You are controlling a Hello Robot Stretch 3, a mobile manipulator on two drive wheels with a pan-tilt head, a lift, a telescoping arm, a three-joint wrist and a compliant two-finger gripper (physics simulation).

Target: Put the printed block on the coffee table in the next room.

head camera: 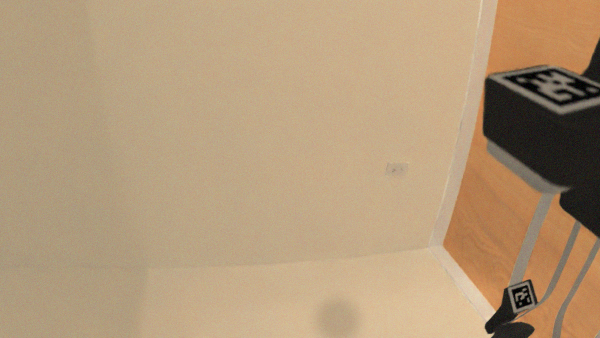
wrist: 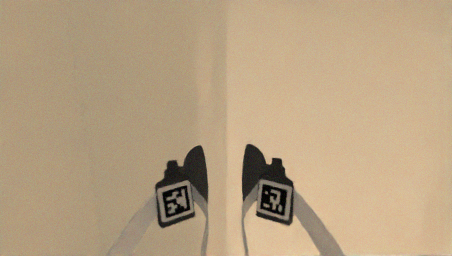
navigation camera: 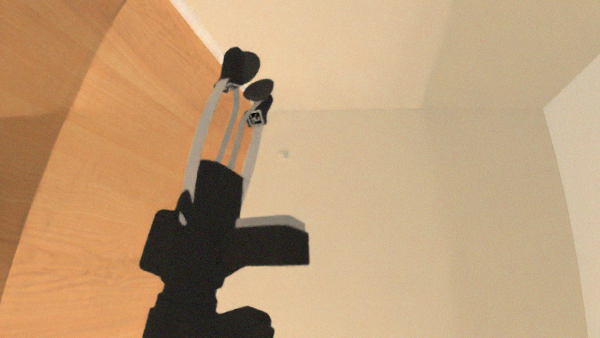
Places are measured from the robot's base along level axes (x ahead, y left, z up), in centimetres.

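Where they show: gripper, fingertip midpoint: [navigation camera: 255, 66].
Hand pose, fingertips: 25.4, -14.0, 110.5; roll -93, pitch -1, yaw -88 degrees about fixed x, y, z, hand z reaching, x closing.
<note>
After its pixels a point has its place, as x, y, z.
My gripper [navigation camera: 251, 77] {25.4, -14.0, 110.6} [wrist: 224, 164] {25.4, -14.0, 110.6} is open partway, with a gap between its dark fingertips and no object between them. In the navigation view it points up the picture, near the line where the wood floor meets a wall. In the head view one fingertip shows at the lower right edge, and the rest of the gripper is partly cut off. The printed block does not show in these views. The coffee table does not show either.
Beige walls [head camera: 225, 125] {66.2, -156.1, 117.3} [navigation camera: 375, 200] {52.6, -156.7, 123.3} [wrist: 350, 100] stand close by, with a vertical edge near the middle of the wrist view. A small outlet [head camera: 397, 169] {86.6, -154.7, 39.9} [navigation camera: 284, 154] {86.3, -154.5, 41.1} is on a wall. A white baseboard [head camera: 462, 135] {68.8, -154.7, 6.8} borders the wood floor [head camera: 475, 220] {104.5, -133.5, 0.0} [navigation camera: 100, 175] {17.5, -50.7, 0.0}.
</note>
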